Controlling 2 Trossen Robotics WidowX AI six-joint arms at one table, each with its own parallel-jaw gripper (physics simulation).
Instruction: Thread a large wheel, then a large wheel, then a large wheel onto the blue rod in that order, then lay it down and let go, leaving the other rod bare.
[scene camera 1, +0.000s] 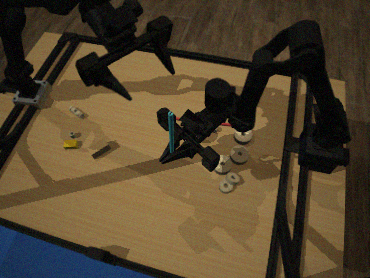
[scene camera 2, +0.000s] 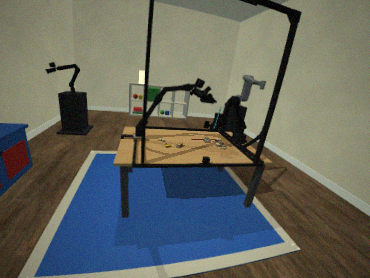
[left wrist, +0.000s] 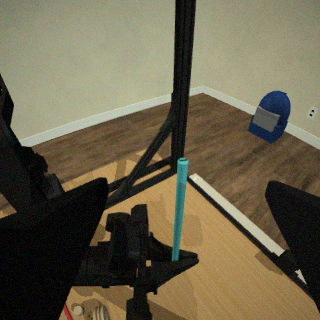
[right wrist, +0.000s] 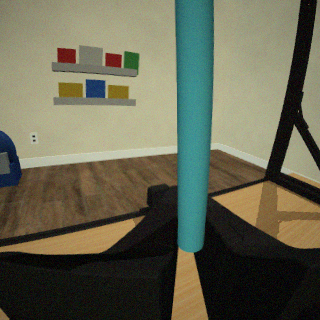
Note:
My left gripper (scene camera 1: 153, 86) is open, holding nothing. Also in view: a blue rod (right wrist: 194, 34). My right gripper (scene camera 1: 160, 162) carries the blue rod; nothing else touches it.
The blue rod also shows in the left wrist view (left wrist: 182, 163). My left gripper also shows in the left wrist view (left wrist: 187, 186). My right gripper shows as well in the left wrist view (left wrist: 197, 258) and in the right wrist view (right wrist: 181, 193).

